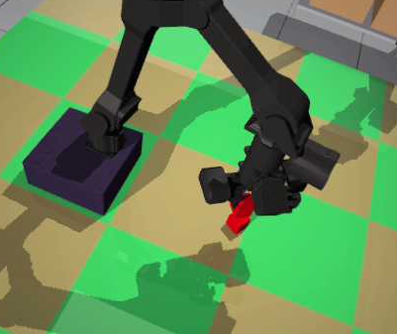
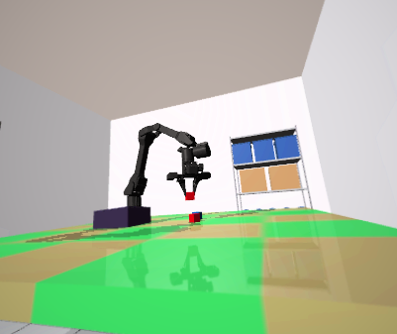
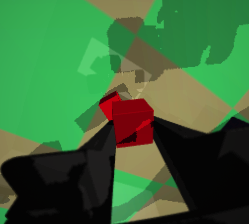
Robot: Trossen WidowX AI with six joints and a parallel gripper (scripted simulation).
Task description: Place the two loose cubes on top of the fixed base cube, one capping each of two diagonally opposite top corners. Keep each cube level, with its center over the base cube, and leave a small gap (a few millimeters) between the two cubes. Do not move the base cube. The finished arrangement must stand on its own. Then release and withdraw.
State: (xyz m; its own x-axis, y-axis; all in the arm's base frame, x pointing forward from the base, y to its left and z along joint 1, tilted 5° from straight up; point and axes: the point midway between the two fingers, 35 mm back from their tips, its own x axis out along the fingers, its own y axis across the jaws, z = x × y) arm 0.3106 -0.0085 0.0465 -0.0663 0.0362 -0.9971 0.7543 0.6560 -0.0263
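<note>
The blue base cube is 30 mm behind my gripper tip, 120 mm to the left of it and 90 mm below it.
</note>
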